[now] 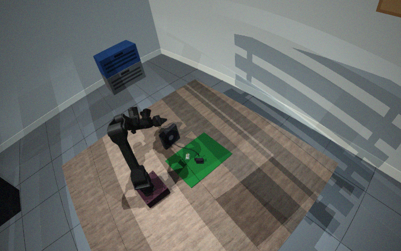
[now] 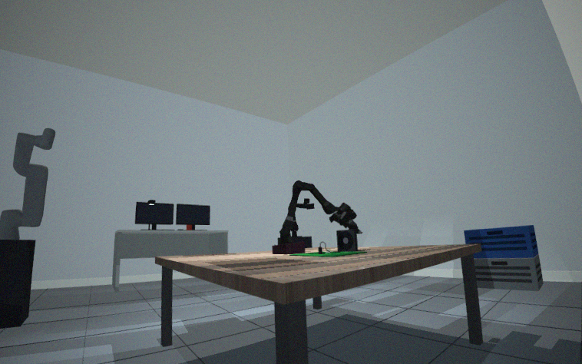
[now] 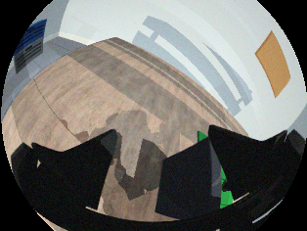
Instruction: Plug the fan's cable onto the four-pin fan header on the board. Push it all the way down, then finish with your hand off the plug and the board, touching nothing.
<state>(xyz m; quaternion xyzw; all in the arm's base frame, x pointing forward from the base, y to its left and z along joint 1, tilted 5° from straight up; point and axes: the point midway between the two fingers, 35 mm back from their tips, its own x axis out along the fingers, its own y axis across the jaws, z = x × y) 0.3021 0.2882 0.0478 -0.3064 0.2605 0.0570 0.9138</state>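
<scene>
Right now my gripper tip is 330 mm to the left of the black plug, 100 mm above it and 10 mm past it. Round my gripper tip: black fan 100 mm to the right, 60 mm below, 30 mm behind; then green board 290 mm to the right, 130 mm below, 10 mm ahead.
</scene>
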